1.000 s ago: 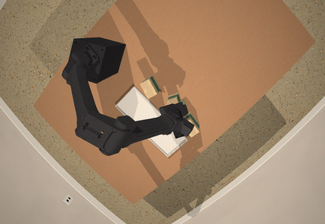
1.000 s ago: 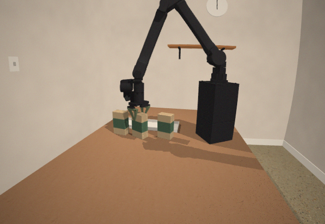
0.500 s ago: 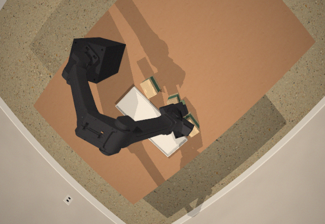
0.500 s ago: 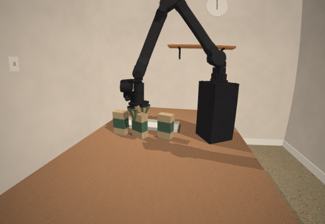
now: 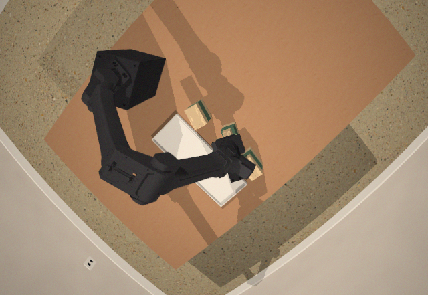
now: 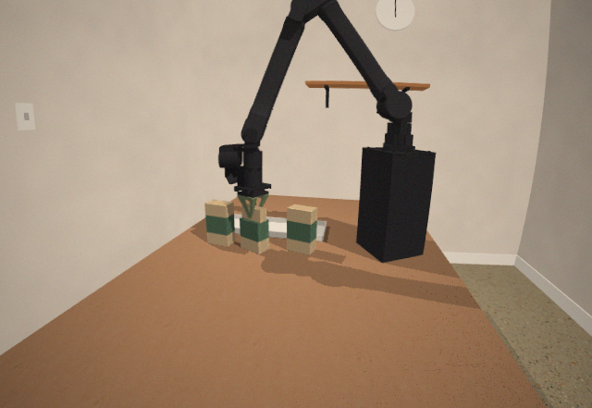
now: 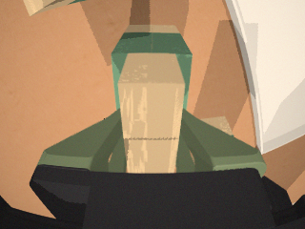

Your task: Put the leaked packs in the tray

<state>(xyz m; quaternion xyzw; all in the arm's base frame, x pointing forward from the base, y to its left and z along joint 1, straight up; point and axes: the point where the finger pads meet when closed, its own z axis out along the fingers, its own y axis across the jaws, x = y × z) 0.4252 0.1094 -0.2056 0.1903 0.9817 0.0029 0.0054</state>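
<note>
The white tray lies 180 mm to the right of my hand and 110 mm below it.
</note>
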